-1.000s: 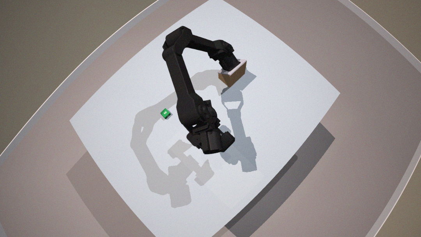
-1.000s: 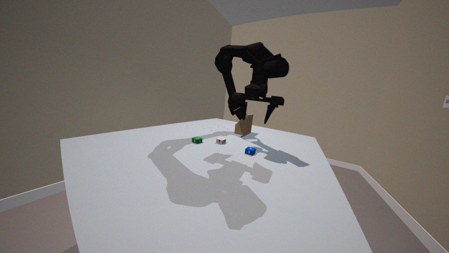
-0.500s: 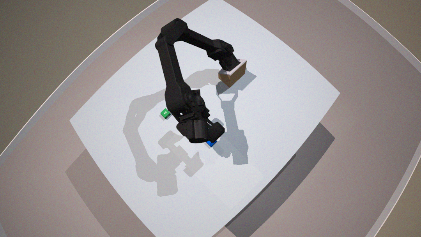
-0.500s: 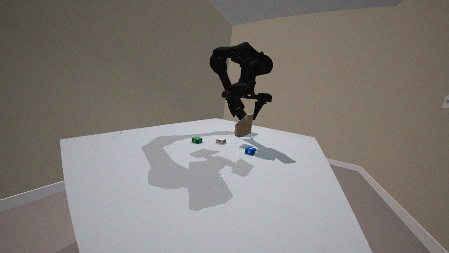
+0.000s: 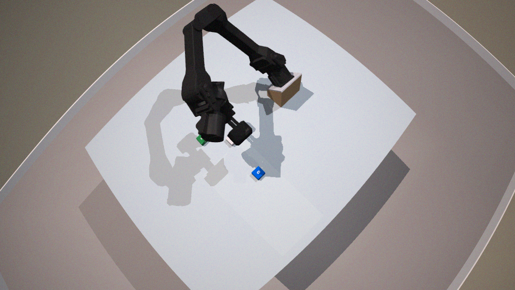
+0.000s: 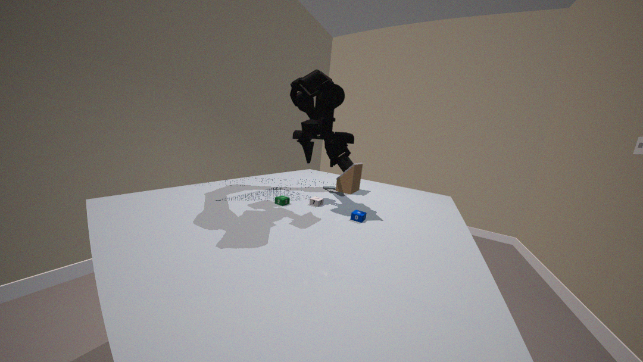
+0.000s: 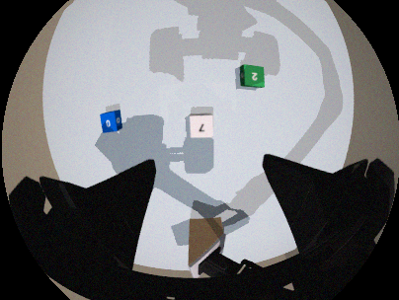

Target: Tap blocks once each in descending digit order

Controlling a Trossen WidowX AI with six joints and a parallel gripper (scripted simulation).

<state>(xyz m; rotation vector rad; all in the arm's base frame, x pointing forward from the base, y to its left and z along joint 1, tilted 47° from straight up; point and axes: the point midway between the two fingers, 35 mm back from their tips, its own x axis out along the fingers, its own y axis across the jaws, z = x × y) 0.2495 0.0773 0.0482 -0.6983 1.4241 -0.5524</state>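
Right now the white block marked 7 is 12 cm below my gripper tip. Also, from my gripper tip: blue block marked 0: 1 cm ahead, 15 cm to the left, 12 cm below; green block marked 2: 8 cm ahead, 7 cm to the right, 12 cm below.
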